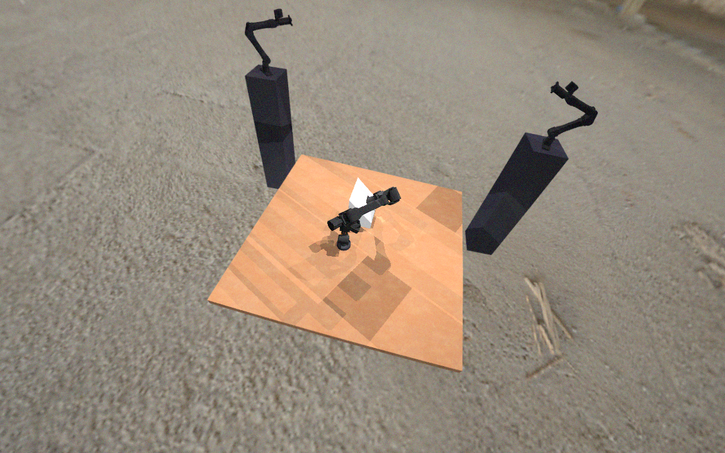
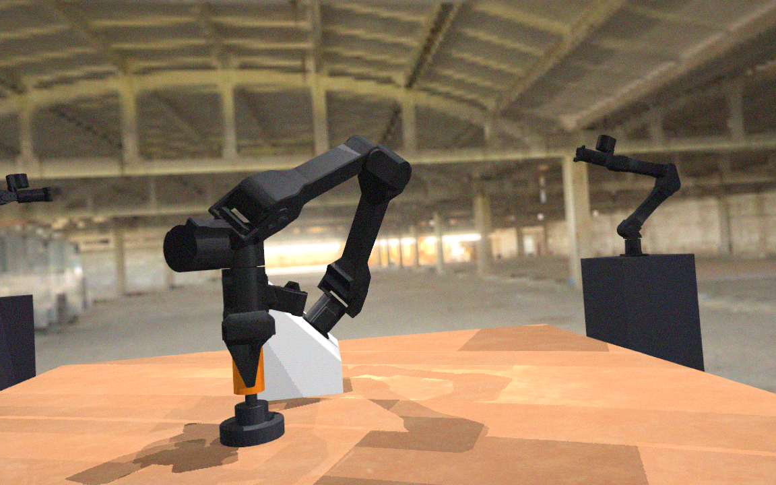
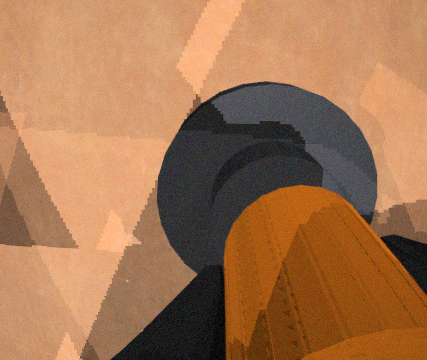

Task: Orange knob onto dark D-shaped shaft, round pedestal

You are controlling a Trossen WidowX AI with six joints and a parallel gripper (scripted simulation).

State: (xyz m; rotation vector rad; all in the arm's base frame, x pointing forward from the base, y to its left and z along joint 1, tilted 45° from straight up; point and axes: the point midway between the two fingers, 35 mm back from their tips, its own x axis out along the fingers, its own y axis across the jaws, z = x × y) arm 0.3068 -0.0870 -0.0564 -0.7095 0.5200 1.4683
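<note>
My gripper tip is 2 cm below the knob. From my gripper tip the other things lie so: pedestal: 4 cm below.
</note>
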